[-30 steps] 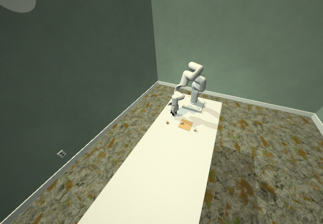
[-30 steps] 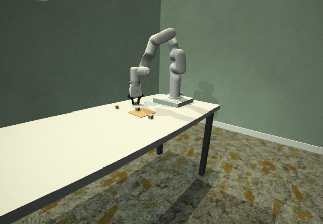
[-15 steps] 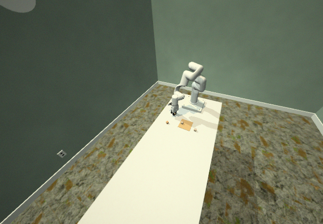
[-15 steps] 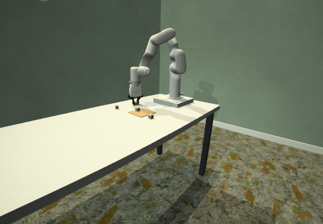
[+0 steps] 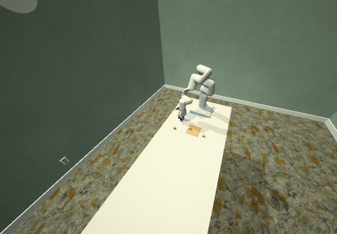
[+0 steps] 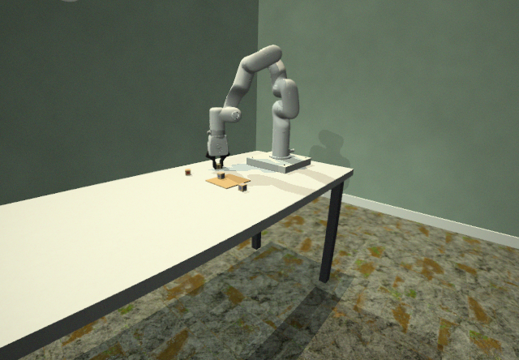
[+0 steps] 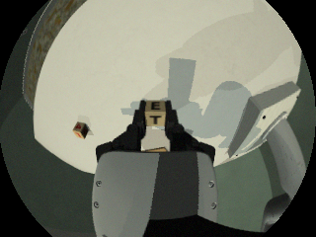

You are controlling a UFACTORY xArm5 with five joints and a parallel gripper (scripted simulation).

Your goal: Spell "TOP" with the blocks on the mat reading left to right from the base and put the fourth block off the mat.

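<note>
Right now my hand is 6 cm short of the tan mat, 20 cm to the right of it and 2 cm above it.
</note>
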